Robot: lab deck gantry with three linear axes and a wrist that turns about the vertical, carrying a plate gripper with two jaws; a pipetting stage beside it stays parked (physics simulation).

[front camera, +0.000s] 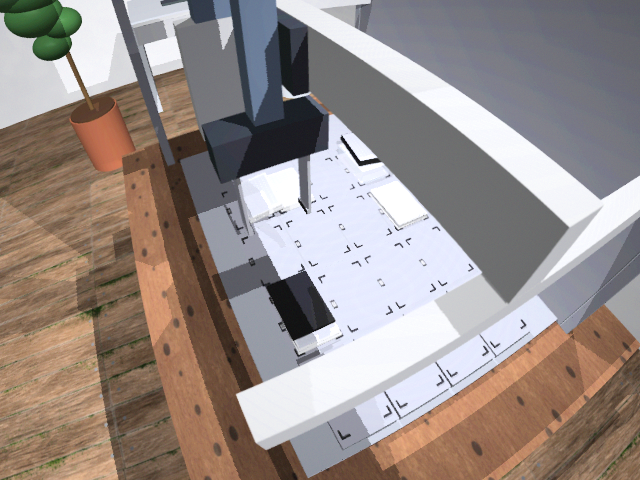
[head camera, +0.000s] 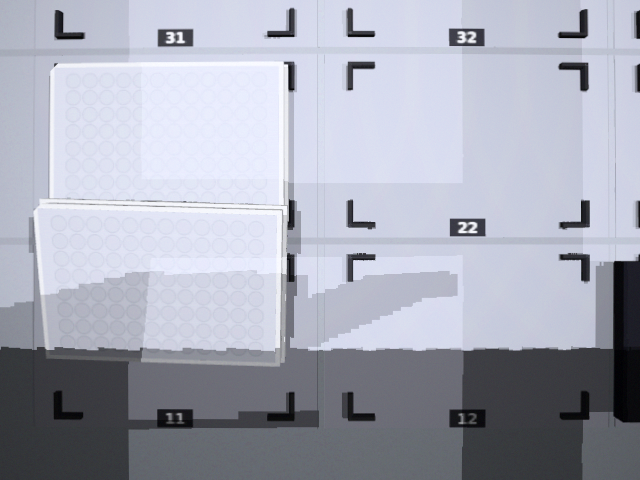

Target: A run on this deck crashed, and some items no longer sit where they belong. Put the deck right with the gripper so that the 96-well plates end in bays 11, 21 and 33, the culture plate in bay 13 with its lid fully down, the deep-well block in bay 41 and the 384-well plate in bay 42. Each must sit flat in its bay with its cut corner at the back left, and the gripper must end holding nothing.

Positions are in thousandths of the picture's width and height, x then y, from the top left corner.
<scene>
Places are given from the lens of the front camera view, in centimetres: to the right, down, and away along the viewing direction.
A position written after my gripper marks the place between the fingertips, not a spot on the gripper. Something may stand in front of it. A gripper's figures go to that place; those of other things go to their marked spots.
my gripper (front camera: 434,453): -7, -4, 60
white 96-well plate (front camera: 448,380): -8, -14, 87
deep-well block (front camera: 570,364): 11, -16, 86
white 96-well plate (front camera: 409,416): -14, -9, 82
black lid (front camera: 474,649): -3, 13, 64
The marked spots on the black lid and the deep-well block are 39 cm apart.
</scene>
